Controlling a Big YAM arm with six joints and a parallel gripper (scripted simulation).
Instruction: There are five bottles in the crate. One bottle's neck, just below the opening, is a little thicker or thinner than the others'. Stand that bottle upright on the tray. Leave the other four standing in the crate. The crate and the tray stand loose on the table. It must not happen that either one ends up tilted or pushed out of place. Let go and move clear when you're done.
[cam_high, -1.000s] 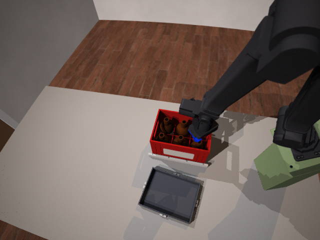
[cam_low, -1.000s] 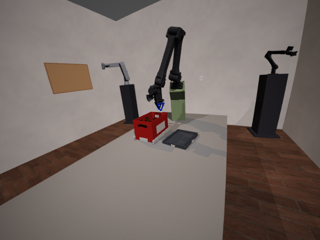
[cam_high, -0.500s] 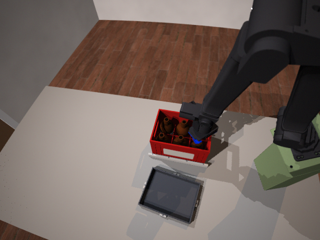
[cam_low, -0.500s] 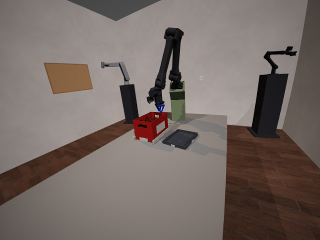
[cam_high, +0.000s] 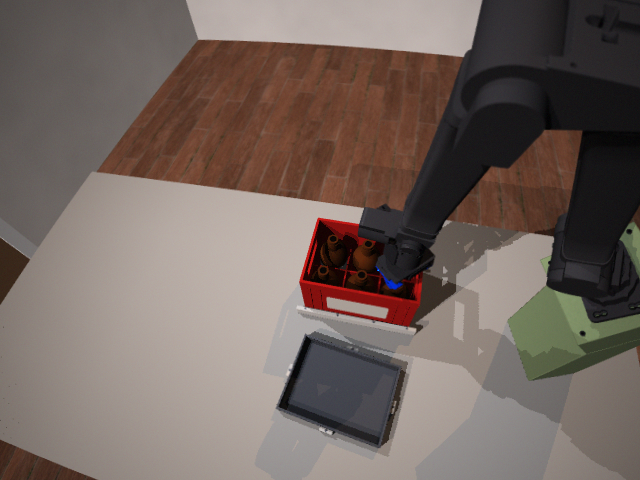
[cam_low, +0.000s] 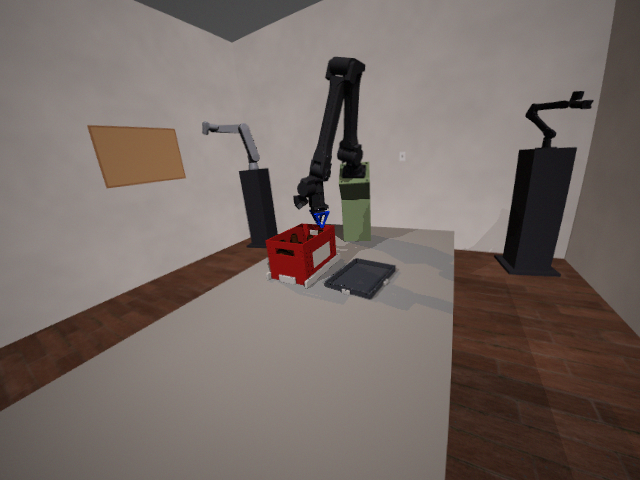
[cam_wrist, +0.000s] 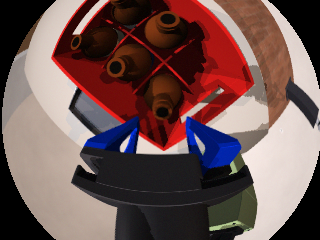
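Right now the crate is 8 cm ahead of my hand, 6 cm to the right of it and 11 cm below it. From my hand the other things lie so: dark grey tray: 13 cm ahead, 21 cm to the left, 18 cm below; then brown bottle: 17 cm ahead, 3 cm to the right, 10 cm below.
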